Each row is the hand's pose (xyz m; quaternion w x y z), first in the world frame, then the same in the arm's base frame.
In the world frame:
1: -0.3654 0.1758 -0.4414 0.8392 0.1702 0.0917 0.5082
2: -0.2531 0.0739 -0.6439 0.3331 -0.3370 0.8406 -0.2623
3: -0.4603 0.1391 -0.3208 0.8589 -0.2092 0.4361 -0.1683
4: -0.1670 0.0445 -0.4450 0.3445 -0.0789 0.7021 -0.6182
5: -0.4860 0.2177 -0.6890 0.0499 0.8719 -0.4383 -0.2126
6: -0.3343 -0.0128 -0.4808 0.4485 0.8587 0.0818 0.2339
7: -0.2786 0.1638 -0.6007 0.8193 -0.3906 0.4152 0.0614
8: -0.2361 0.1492 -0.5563 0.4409 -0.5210 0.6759 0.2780
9: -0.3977 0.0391 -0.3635 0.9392 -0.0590 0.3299 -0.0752
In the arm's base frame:
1: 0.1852 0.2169 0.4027 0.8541 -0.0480 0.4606 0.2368
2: 0.1611 -0.0250 0.3326 0.0886 0.3619 -0.7605 0.5318
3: 0.1691 0.3118 0.5277 0.5332 -0.4986 0.5540 -0.4002
4: 0.3394 0.0399 0.4414 0.0035 -0.2493 0.4616 -0.8514
5: -0.0476 0.1457 0.2673 0.4648 0.6211 -0.5873 -0.2307
6: 0.1761 0.0582 0.5158 0.7483 0.6391 0.1426 -0.1063
7: 0.1699 0.0707 0.2957 0.4666 -0.5881 0.6453 -0.1416
8: 0.2285 0.0694 0.3191 0.0546 -0.4586 0.8863 0.0328
9: 0.1909 0.1930 0.5614 0.7029 -0.3932 0.4952 -0.3257

